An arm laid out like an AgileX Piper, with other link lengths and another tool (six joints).
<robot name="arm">
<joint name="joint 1" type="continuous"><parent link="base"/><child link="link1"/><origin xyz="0 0 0.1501" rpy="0 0 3.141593"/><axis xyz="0 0 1"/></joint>
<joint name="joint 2" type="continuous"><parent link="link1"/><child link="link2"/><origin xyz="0 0 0" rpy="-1.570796 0 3.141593"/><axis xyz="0 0 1"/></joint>
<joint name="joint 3" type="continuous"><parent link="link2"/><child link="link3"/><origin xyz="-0.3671 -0.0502 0"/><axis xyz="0 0 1"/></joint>
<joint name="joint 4" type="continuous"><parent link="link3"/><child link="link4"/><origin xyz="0.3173 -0.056 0" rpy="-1.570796 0 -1.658"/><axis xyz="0 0 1"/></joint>
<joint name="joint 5" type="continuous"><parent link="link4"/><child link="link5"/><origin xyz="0 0 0" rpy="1.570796 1.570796 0"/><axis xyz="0 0 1"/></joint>
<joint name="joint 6" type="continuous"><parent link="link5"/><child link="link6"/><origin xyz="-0.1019 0 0" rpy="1.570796 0 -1.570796"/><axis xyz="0 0 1"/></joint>
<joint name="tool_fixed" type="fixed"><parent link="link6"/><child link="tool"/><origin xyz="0.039 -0.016 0.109" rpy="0.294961 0 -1.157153"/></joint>
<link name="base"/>
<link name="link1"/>
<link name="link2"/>
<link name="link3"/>
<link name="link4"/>
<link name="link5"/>
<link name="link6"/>
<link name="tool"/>
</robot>
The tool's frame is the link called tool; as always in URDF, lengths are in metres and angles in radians. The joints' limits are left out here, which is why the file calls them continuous.
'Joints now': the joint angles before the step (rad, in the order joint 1, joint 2, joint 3, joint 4, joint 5, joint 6). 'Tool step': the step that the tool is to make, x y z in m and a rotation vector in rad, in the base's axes. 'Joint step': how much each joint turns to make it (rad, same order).
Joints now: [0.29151 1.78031 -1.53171 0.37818 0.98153 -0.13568]
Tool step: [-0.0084 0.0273 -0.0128 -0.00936 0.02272 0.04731]
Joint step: [0.05855 0.02523 0.00011 -0.00665 -0.00493 0.01238]
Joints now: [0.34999 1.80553 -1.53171 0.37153 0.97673 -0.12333]
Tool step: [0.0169 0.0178 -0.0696 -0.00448 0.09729 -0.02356]
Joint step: [0.01209 0.14154 -0.00010 0.03316 -0.05522 0.00797]
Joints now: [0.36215 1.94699 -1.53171 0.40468 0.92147 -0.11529]
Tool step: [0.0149 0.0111 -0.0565 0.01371 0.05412 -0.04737]
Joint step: [0.00001 0.11223 0.00016 0.04629 -0.07385 0.00184]
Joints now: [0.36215 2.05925 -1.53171 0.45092 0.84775 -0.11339]
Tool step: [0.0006 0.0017 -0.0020 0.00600 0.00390 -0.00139]
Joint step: [-0.00002 0.00598 -0.00236 0.00911 -0.00111 -0.00333]
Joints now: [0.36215 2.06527 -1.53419 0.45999 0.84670 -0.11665]
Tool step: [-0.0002 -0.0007 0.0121 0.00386 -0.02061 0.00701]
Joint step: [-0.00007 -0.02221 -0.00072 -0.00336 0.00422 -0.00448]
